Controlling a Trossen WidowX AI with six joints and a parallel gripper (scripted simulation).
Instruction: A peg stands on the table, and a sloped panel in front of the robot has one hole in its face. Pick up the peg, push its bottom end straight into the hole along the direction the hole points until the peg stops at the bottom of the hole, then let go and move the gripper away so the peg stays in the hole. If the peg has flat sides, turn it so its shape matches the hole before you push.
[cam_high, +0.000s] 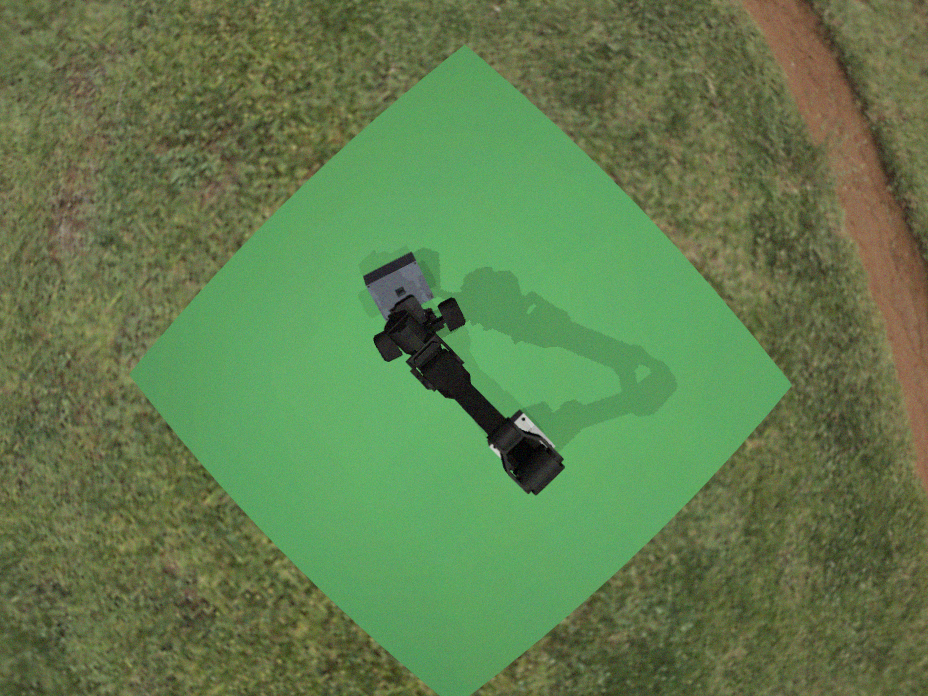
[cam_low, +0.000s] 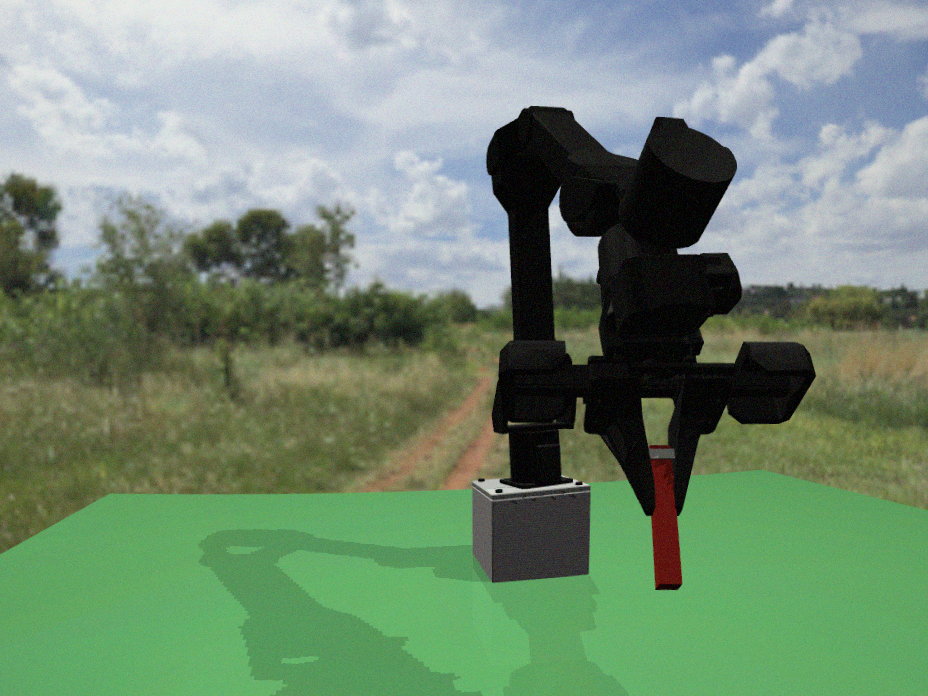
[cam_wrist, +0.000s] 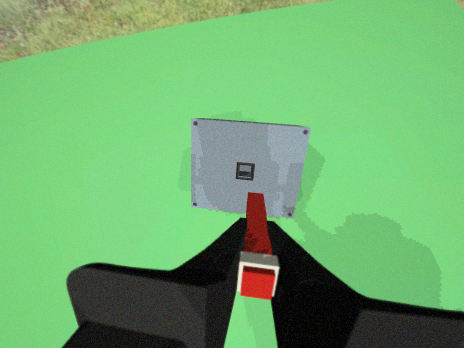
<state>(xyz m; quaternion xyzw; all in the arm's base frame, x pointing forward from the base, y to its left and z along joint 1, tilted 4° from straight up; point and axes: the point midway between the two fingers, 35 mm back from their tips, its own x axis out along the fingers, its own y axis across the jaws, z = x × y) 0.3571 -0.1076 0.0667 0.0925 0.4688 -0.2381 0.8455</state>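
The panel is 80 mm ahead of my gripper tip, 30 mm to the right of it and 110 mm below it. Also, from my gripper tip: red square peg 10 mm behind, 10 mm to the left, 10 mm above.
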